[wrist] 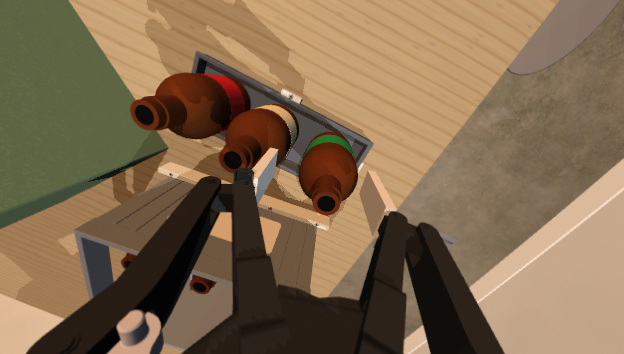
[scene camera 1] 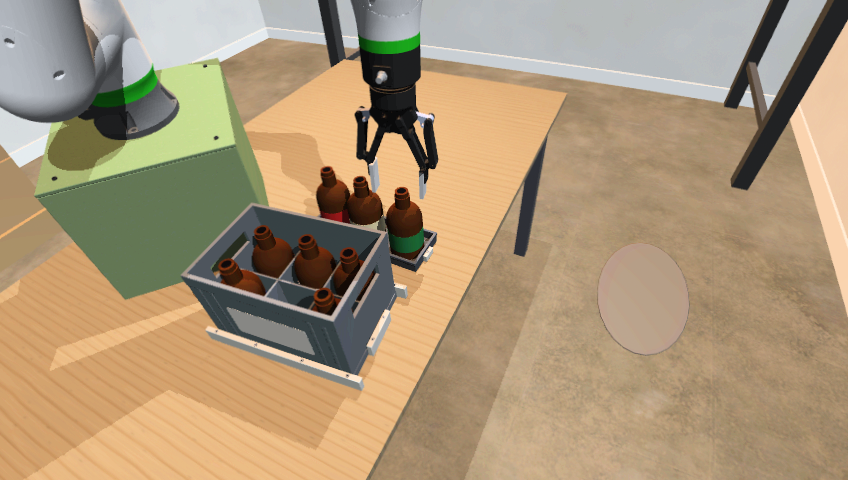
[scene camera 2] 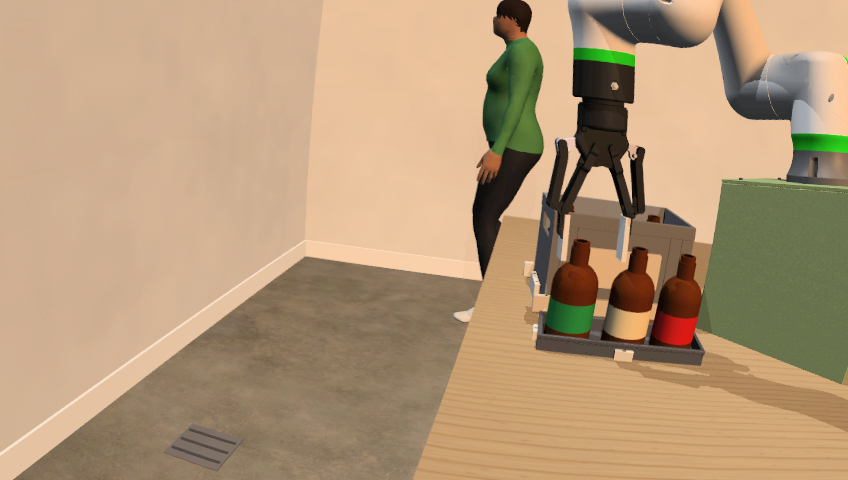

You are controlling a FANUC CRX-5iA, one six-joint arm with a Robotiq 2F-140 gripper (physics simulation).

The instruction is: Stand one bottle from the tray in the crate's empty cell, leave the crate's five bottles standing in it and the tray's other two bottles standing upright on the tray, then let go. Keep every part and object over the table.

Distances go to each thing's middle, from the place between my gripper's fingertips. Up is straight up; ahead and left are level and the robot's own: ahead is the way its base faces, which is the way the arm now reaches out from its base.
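Labels:
Red-labelled bottle (scene camera 2: 680, 298): 10 mm to the right of my hand, 60 mm below it and 160 mm behind it.

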